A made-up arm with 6 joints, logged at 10 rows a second.
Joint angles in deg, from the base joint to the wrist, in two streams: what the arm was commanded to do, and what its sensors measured. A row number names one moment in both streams.
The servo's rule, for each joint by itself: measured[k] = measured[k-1] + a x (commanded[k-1-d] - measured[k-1]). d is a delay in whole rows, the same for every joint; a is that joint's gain. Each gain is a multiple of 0.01, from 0.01 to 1. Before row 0 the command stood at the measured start. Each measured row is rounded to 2 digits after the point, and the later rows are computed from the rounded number. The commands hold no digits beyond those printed.
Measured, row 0: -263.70 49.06 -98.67 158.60 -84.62 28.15
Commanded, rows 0 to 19: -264.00 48.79 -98.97 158.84 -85.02 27.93; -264.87 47.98 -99.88 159.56 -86.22 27.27; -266.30 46.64 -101.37 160.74 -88.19 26.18; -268.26 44.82 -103.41 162.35 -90.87 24.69; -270.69 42.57 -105.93 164.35 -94.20 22.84; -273.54 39.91 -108.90 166.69 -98.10 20.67; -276.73 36.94 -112.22 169.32 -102.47 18.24; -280.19 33.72 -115.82 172.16 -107.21 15.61; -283.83 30.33 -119.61 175.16 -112.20 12.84; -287.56 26.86 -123.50 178.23 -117.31 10.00; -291.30 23.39 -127.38 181.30 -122.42 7.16; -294.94 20.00 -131.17 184.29 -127.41 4.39; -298.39 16.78 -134.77 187.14 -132.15 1.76; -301.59 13.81 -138.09 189.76 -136.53 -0.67; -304.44 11.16 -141.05 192.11 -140.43 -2.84; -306.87 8.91 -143.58 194.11 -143.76 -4.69; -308.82 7.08 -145.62 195.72 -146.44 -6.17; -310.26 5.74 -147.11 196.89 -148.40 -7.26; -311.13 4.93 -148.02 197.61 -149.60 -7.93; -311.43 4.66 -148.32 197.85 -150.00 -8.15
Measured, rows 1 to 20: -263.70 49.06 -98.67 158.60 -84.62 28.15; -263.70 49.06 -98.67 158.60 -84.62 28.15; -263.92 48.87 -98.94 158.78 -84.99 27.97; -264.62 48.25 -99.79 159.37 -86.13 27.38; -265.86 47.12 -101.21 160.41 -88.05 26.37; -267.64 45.51 -103.19 161.88 -90.67 24.96; -269.90 43.45 -105.66 163.76 -93.95 23.18; -272.59 40.97 -108.58 165.99 -97.81 21.07; -275.65 38.15 -111.86 168.52 -102.14 18.69; -279.01 35.05 -115.42 171.29 -106.86 16.10; -282.58 31.75 -119.19 174.23 -111.83 13.36; -286.27 28.33 -123.07 177.27 -116.93 10.54; -289.99 24.87 -126.95 180.33 -122.04 7.70; -293.65 21.46 -130.75 183.34 -127.03 4.92; -297.16 18.18 -134.37 186.23 -131.79 2.27; -300.44 15.12 -137.72 188.91 -136.20 -0.20; -303.40 12.35 -140.72 191.34 -140.13 -2.42; -305.97 9.94 -143.29 193.45 -143.51 -4.33; -308.08 7.94 -145.39 195.18 -146.23 -5.88; -309.69 6.40 -146.94 196.48 -148.25 -7.04
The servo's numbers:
d 2
a 0.74 0.70 0.90 0.76 0.93 0.84

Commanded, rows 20 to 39: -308.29 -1.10 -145.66 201.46 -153.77 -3.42; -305.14 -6.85 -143.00 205.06 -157.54 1.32; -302.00 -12.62 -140.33 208.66 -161.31 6.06; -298.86 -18.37 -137.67 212.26 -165.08 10.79; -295.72 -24.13 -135.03 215.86 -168.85 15.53; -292.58 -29.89 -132.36 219.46 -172.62 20.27; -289.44 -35.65 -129.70 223.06 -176.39 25.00; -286.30 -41.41 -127.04 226.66 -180.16 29.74; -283.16 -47.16 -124.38 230.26 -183.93 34.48; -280.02 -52.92 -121.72 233.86 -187.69 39.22; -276.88 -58.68 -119.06 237.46 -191.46 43.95; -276.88 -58.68 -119.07 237.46 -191.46 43.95; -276.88 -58.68 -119.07 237.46 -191.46 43.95; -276.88 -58.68 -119.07 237.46 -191.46 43.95; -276.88 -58.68 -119.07 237.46 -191.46 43.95; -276.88 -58.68 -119.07 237.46 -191.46 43.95; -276.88 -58.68 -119.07 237.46 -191.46 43.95; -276.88 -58.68 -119.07 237.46 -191.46 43.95; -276.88 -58.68 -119.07 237.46 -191.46 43.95; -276.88 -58.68 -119.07 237.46 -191.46 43.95
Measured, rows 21 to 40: -310.76 5.37 -147.91 197.34 -149.51 -7.79; -311.26 4.87 -148.28 197.73 -149.97 -8.09; -309.06 0.69 -145.92 200.56 -153.50 -4.17; -306.16 -4.59 -143.29 203.98 -157.26 0.44; -303.08 -10.21 -140.63 207.54 -161.03 5.16; -299.96 -15.92 -137.97 211.13 -164.80 9.89; -296.82 -21.67 -135.32 214.72 -168.57 14.63; -293.68 -27.42 -132.66 218.32 -172.34 19.37; -290.54 -33.18 -130.00 221.92 -176.11 24.10; -287.40 -38.94 -127.34 225.52 -179.88 28.84; -284.26 -44.69 -124.68 229.12 -183.65 33.58; -281.12 -50.45 -122.02 232.72 -187.41 38.32; -277.98 -56.21 -119.36 236.32 -191.18 43.05; -277.17 -57.94 -119.10 237.19 -191.44 43.81; -276.96 -58.46 -119.07 237.40 -191.46 43.93; -276.90 -58.61 -119.07 237.45 -191.46 43.95; -276.89 -58.66 -119.07 237.46 -191.46 43.95; -276.88 -58.67 -119.07 237.46 -191.46 43.95; -276.88 -58.68 -119.07 237.46 -191.46 43.95; -276.88 -58.68 -119.07 237.46 -191.46 43.95
